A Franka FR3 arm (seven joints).
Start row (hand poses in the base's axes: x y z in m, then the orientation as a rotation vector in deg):
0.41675 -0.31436 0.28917 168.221 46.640 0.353
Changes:
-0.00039 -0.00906 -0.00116 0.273 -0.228 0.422
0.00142 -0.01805 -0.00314 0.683 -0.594 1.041
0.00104 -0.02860 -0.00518 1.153 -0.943 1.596
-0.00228 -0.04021 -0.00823 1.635 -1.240 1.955
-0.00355 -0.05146 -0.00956 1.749 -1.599 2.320
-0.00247 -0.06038 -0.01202 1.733 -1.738 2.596
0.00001 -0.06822 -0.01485 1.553 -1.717 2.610
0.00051 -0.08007 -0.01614 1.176 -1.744 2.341
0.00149 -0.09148 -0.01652 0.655 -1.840 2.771
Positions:
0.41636 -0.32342 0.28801 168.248 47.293 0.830
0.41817 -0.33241 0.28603 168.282 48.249 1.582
0.41779 -0.34296 0.28399 168.395 49.128 2.332
0.41447 -0.35457 0.28094 168.610 49.732 3.000
0.41320 -0.36582 0.27961 168.462 50.243 3.604
0.41428 -0.37474 0.27715 168.290 50.624 3.821
0.41676 -0.38258 0.27432 168.123 50.602 3.714
0.41726 -0.39443 0.27303 167.886 50.109 3.573
0.41824 -0.40584 0.27265 167.193 50.592 3.523

